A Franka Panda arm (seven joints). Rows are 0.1 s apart.
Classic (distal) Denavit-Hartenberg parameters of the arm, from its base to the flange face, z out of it. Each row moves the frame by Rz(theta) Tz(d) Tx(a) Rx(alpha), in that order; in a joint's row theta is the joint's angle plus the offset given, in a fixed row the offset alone. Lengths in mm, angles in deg.
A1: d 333  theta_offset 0  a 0  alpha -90
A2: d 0  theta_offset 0  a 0  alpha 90
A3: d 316  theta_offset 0  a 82.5  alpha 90
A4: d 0  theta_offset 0  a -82.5  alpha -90
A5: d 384  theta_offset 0  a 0  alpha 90
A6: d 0  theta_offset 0  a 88  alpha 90
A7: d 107  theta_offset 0  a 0  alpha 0
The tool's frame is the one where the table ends.
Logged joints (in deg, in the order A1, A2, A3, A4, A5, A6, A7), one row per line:
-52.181 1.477 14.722 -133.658 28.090 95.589 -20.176
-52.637 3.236 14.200 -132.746 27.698 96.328 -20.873
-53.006 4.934 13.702 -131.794 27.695 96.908 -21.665
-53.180 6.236 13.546 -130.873 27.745 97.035 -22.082
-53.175 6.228 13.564 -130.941 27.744 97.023 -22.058
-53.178 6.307 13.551 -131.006 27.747 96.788 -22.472
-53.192 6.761 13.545 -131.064 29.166 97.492 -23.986
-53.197 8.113 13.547 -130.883 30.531 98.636 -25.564
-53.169 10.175 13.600 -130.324 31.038 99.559 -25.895
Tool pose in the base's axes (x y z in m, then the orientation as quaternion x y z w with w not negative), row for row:
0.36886 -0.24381 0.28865 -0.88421 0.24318 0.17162 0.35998
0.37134 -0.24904 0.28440 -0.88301 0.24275 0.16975 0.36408
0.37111 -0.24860 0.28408 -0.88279 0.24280 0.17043 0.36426
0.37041 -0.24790 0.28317 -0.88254 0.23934 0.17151 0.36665
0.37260 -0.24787 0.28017 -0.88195 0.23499 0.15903 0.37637
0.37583 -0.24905 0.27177 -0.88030 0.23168 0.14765 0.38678
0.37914 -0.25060 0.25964 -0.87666 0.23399 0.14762 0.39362
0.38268 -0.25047 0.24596 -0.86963 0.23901 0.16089 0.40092
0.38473 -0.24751 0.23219 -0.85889 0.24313 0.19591 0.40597
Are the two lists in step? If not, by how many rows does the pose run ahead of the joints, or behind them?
The pose runs 2 rows ahead of the joints: the pose in row i belongs to the joints in row i + 2.
